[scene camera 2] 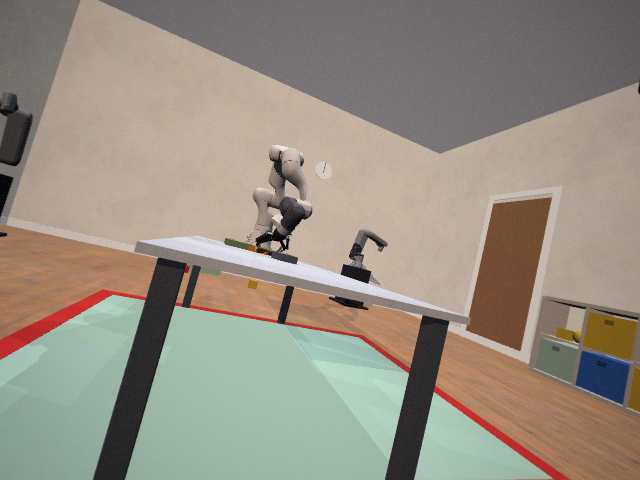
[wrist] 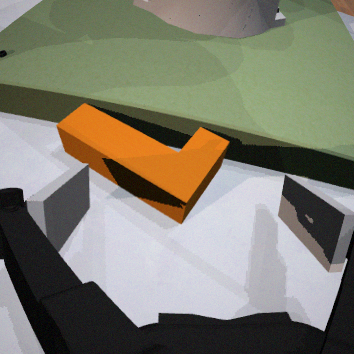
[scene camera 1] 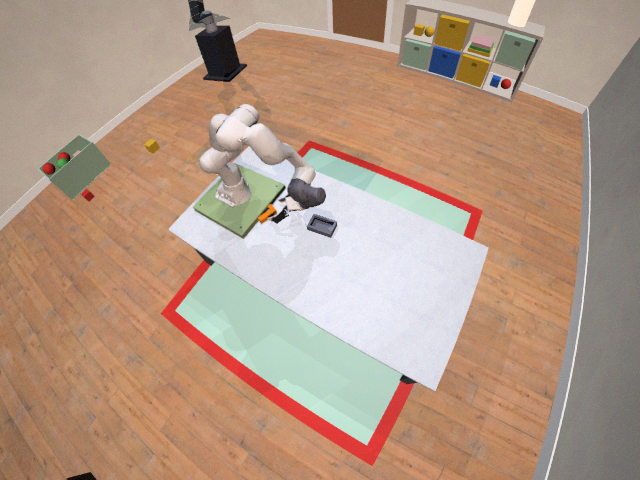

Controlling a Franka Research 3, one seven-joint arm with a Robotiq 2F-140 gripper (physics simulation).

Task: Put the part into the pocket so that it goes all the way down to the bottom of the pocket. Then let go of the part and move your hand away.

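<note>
The part is an orange L-shaped block (scene camera 1: 267, 213) (scene camera 2: 259, 250) (wrist: 140, 155). It lies on the white table beside the edge of the green base plate. In the wrist view its long arm runs from upper left to lower right, and its short arm points up toward the plate. My gripper (wrist: 187, 190) is open and empty, tilted, with its fingers wide apart on the near side of the part. The pocket is in a dark grey tray (scene camera 1: 322, 225) (scene camera 2: 284, 257) on the table, on the other side of the gripper from the part. The pocket's floor is hard to make out.
The green base plate (scene camera 1: 217, 210) (scene camera 2: 236, 243) (wrist: 280, 95) carries the arm's foot and rises above the white table (scene camera 1: 382, 289) (scene camera 2: 206, 256). It stands close behind the part. A shelf unit with bins, a green box and a second robot on a black stand are away from the table.
</note>
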